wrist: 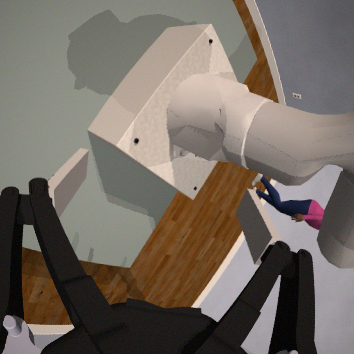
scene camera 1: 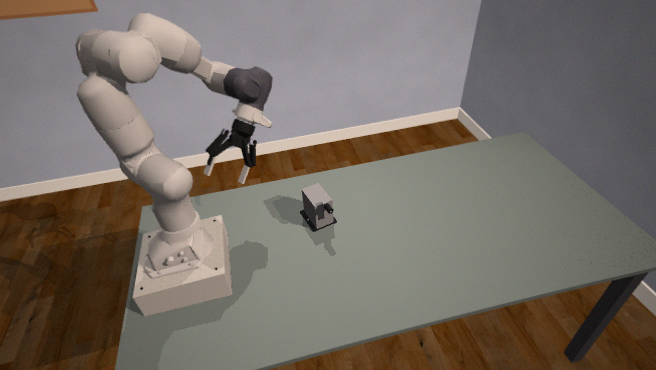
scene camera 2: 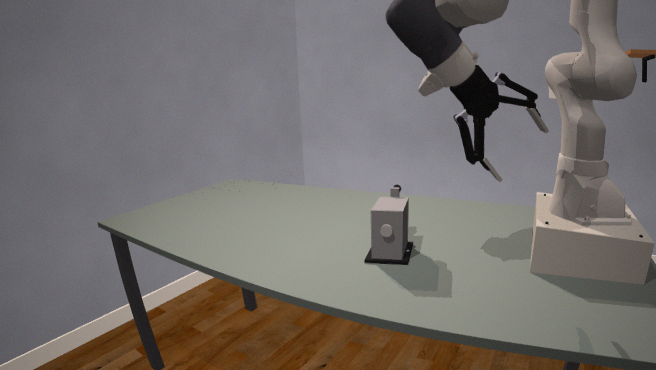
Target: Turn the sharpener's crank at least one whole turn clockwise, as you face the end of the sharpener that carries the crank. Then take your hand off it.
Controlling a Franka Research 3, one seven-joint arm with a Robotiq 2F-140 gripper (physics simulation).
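Note:
The sharpener (scene camera 1: pixel 312 196) (scene camera 2: pixel 396 247) is a light grey upright box on a black base plate (scene camera 1: pixel 315 229) (scene camera 2: pixel 372 260), standing on the table. Its crank (scene camera 1: pixel 328 208) (scene camera 2: pixel 395 192), with a black handle, is on the end facing scene camera 1. In the scene camera 2 view part of the crank shows above the box top, and a round knob (scene camera 2: pixel 386 230) is on the near end. My gripper (scene camera 1: pixel 225 177) (scene camera 2: pixel 522 155) (wrist: pixel 166 183) is wide open with nothing between its fingers. It is up in the air between the sharpener and the arm's base, apart from the crank. The sharpener does not show in the wrist view.
The arm's white base block (scene camera 1: pixel 187 297) (scene camera 2: pixel 585 257) (wrist: pixel 145 75) stands on the green-grey table (scene camera 1: pixel 450 225) (scene camera 2: pixel 260 235) (wrist: pixel 35 100). Walls stand behind it. In the wrist view a person (wrist: pixel 295 207) in blue and pink shows beyond the base.

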